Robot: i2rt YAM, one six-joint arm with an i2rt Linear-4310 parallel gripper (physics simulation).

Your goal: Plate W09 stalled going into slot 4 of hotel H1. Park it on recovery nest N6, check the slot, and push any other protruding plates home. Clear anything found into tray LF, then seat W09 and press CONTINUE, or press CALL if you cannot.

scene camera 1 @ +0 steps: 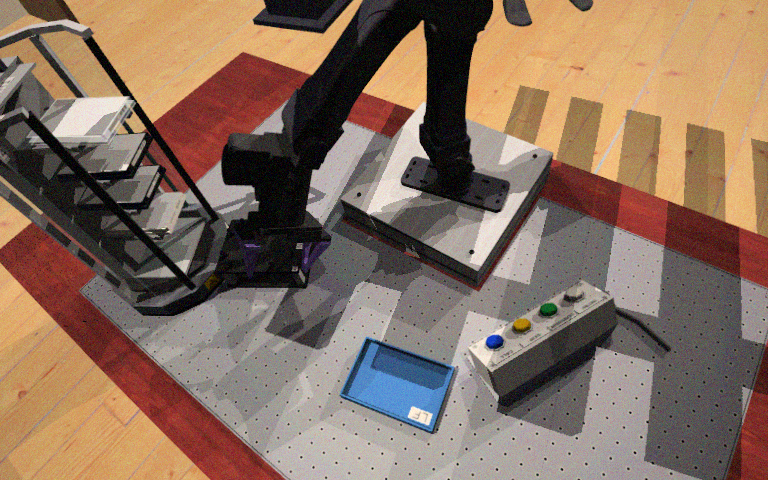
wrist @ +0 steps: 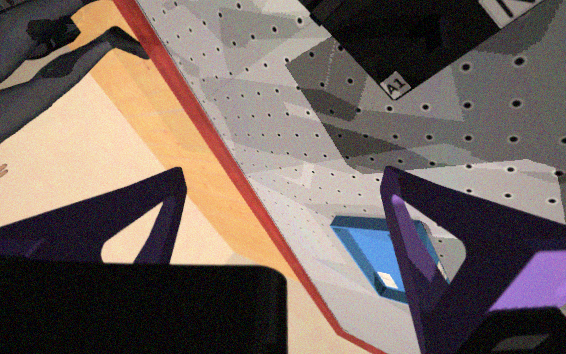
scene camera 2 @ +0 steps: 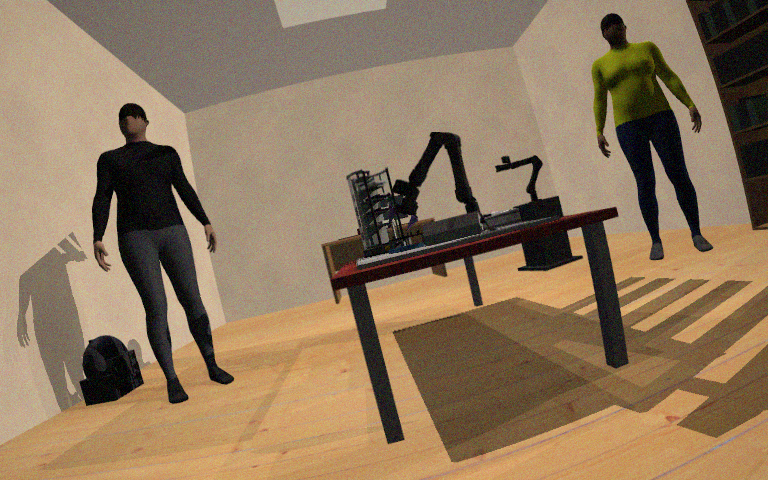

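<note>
Hotel H1 stands at the left of scene view 1. A white plate, dark plates and a pale plate show in it, at differing reach; slot numbers and W09 cannot be read. My gripper is open beside the hotel's foot, with nothing between its fingers. A black block with an A1 corner tag and a partly visible N label, probably nest N6, lies by the gripper. Blue tray LF looks empty. The button box has a blue CALL button.
The arm's grey base block stands behind tray LF in scene view 1. A cable runs from the button box. The perforated board lies on the red table. Two people stand beyond the table.
</note>
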